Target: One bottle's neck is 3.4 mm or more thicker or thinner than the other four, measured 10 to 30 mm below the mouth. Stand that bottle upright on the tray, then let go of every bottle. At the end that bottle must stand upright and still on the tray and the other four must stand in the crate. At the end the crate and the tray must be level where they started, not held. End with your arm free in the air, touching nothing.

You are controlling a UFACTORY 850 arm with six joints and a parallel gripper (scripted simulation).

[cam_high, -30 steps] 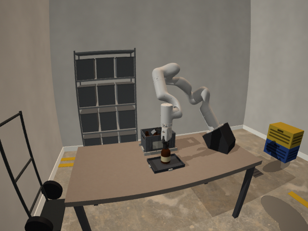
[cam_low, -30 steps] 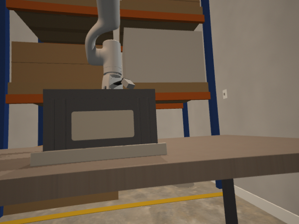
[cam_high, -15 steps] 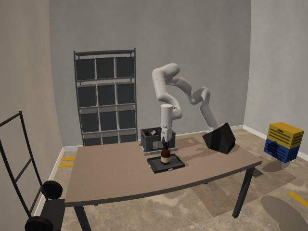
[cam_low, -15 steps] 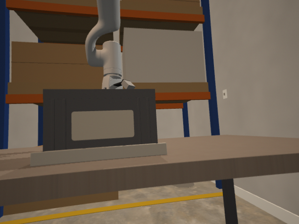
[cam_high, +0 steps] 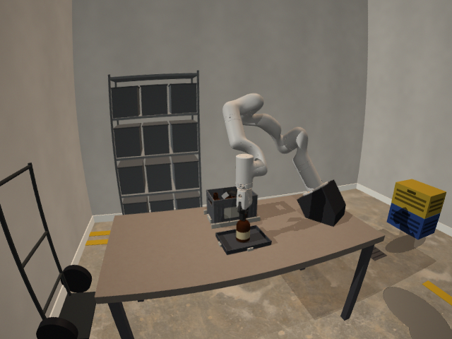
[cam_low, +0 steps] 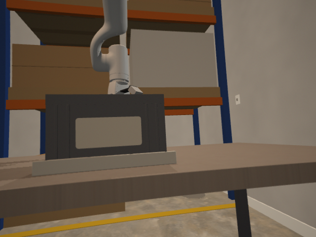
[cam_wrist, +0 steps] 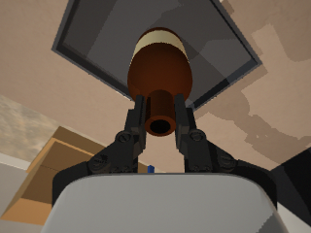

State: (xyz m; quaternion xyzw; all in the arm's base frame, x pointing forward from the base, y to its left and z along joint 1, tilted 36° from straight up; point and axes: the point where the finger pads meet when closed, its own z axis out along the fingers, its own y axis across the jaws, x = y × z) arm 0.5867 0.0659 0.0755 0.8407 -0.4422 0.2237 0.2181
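The bottle is 7 cm below my hand. The rest, counted from my hand: black tray 15 cm below; dark grey crate 10 cm behind, 27 cm to the right, 8 cm below.
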